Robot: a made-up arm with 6 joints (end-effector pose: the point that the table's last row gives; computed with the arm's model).
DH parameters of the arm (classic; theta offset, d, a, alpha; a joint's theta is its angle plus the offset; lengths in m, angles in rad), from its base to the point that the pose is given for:
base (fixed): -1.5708 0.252 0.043 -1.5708
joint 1: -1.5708 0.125 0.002 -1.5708
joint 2: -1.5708 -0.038 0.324 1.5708
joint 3: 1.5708 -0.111 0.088 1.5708
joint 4: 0 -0.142 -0.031 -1.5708
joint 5: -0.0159 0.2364 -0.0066 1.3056
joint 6: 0 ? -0.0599 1.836
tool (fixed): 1.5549 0.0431 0 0
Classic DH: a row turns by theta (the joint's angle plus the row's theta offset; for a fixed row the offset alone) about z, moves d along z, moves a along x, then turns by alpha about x.
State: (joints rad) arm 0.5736 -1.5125 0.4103 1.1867 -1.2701 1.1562
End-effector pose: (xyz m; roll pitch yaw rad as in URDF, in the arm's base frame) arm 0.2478 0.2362 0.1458 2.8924 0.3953 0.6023
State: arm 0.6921 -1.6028 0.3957 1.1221 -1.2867 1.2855
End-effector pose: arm 0.2098 0.2535 0.1655 -3.1096 0.3401 0.8037
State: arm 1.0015 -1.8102 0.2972 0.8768 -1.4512 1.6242
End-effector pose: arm 0.1033 0.2586 0.2477 -2.5630 -0.1841 1.2008
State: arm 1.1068 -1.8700 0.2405 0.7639 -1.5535 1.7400
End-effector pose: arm 0.0680 0.2421 0.2779 -2.4397 -0.4735 1.2795
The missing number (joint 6, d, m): 0.0332
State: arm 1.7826 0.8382 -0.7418 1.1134 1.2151 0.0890
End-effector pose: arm 0.2289 -0.2357 0.2744 2.5914 0.0459 0.1958
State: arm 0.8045 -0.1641 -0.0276 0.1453 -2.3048 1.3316
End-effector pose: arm 0.2836 0.0433 0.2292 0.8806 -0.6808 2.2447
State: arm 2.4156 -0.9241 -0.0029 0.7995 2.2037 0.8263
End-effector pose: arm 0.2150 0.0050 0.4045 -2.7011 0.4753 2.9848
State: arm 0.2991 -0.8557 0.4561 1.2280 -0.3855 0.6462
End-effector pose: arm 0.3893 0.1646 0.1931 1.8968 0.6963 -0.1639
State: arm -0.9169 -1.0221 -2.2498 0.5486 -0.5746 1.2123
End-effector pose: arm 0.2989 -0.3303 0.1163 2.9209 -0.0649 2.0282
